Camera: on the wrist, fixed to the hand. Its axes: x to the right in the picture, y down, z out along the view.
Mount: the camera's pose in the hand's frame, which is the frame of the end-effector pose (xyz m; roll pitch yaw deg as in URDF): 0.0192 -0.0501 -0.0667 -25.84 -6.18 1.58
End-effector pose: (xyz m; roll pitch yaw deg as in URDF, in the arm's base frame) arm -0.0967 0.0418 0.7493 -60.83 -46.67 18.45
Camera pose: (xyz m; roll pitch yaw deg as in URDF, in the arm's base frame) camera -0.0658 -0.0350 0.7710 -93.37 -47.94 27.67
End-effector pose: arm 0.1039 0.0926 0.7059 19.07 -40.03 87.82
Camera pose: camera 0.1319 0.1574 0.6574 -6.16 -46.38 87.05
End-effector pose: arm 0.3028 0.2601 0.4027 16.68 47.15 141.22
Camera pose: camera 0.3554 0.2548 0.3354 -9.32 40.78 140.87
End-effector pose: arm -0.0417 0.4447 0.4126 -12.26 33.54 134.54
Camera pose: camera 0.0132 0.4789 0.3565 -36.37 27.79 137.76
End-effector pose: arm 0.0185 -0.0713 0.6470 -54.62 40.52 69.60
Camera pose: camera 0.1023 -0.0853 0.6362 -75.59 37.97 77.16
